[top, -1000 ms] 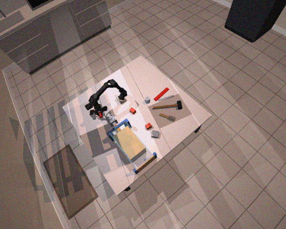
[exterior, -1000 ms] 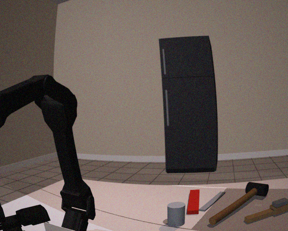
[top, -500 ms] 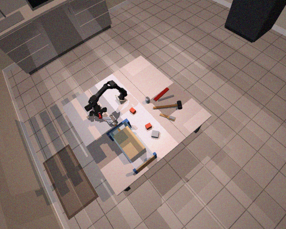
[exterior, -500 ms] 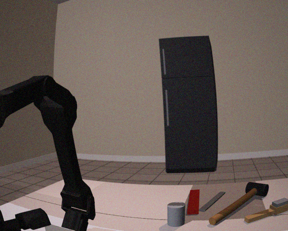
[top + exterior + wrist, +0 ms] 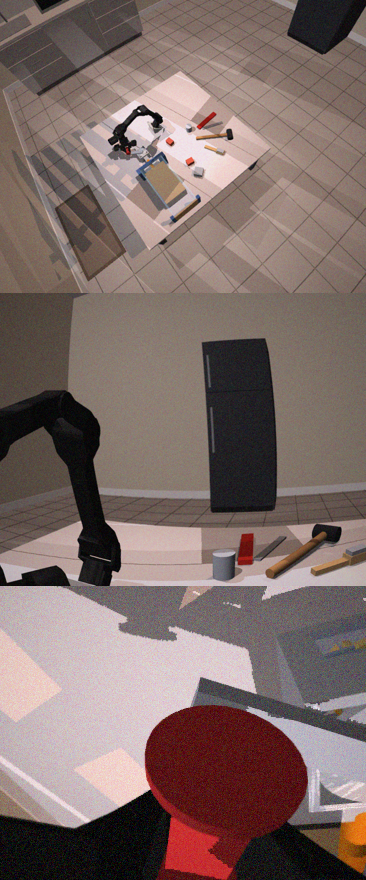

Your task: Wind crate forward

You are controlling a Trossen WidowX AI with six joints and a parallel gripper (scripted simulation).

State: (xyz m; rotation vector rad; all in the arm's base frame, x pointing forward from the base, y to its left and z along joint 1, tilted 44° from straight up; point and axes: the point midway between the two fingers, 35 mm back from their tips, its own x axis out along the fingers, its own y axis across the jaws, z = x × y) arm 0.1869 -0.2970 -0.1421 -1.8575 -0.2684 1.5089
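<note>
The grey hand winch lies 1 cm ahead of my gripper tip, 9 cm to the left of it and 10 cm below it. Round my gripper tip: clear-panelled cubby: 43 cm ahead, 16 cm to the left, 2 cm below; then winch handle: 4 cm to the left, 3 cm below; then red knob: 1 cm behind.
</note>
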